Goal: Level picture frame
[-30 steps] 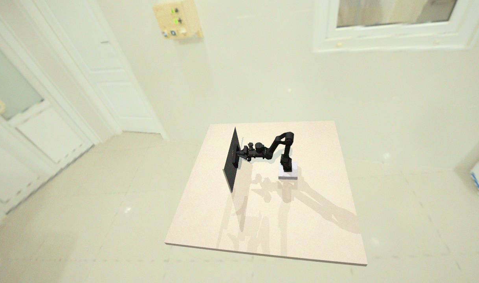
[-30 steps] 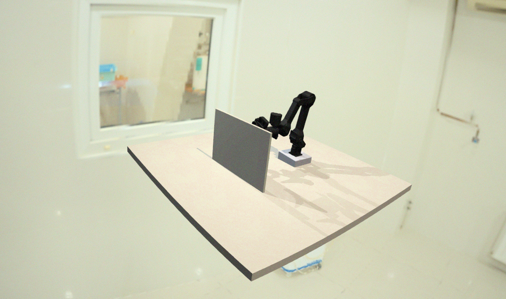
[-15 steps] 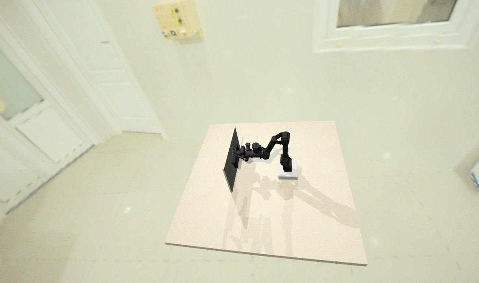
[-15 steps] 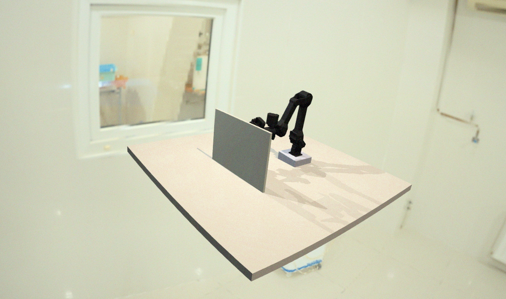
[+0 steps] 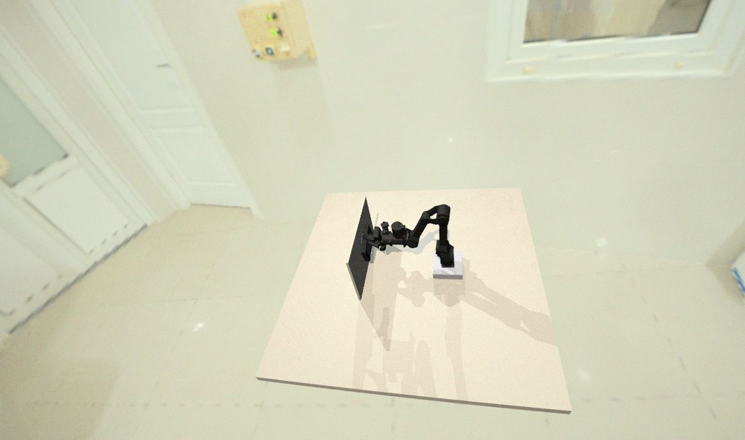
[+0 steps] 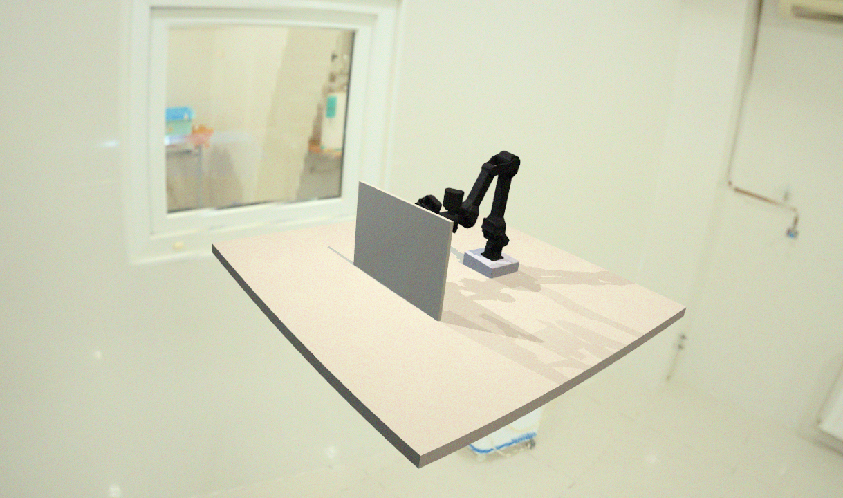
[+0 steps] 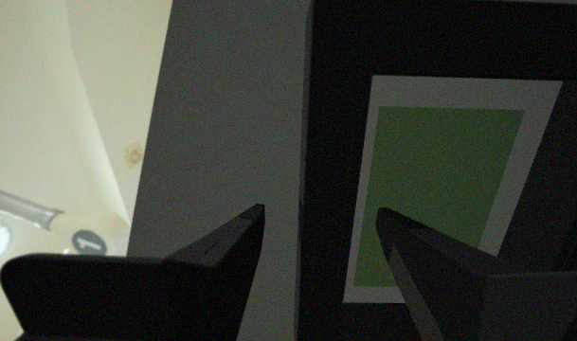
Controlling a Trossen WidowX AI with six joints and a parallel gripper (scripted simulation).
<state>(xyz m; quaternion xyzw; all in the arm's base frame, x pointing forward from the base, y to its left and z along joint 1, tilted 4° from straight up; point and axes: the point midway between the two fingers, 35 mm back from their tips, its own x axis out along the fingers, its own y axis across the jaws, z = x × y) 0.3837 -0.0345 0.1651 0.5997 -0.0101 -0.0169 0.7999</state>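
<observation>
My gripper tip is 50 mm above the picture frame and 20 mm to the left of it. Round my gripper tip: wall panel 60 mm below, 10 mm ahead.
</observation>
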